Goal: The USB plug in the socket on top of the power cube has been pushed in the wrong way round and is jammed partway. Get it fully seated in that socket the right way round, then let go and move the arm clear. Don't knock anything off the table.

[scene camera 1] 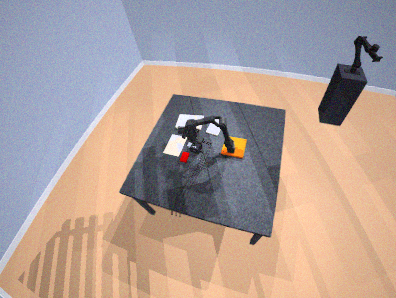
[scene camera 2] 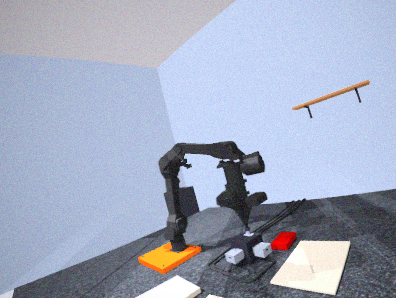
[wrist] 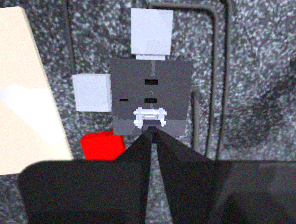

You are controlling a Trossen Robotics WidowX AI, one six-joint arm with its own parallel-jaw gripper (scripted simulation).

My gripper point(scene camera 2: 245, 223) holds a USB plug.
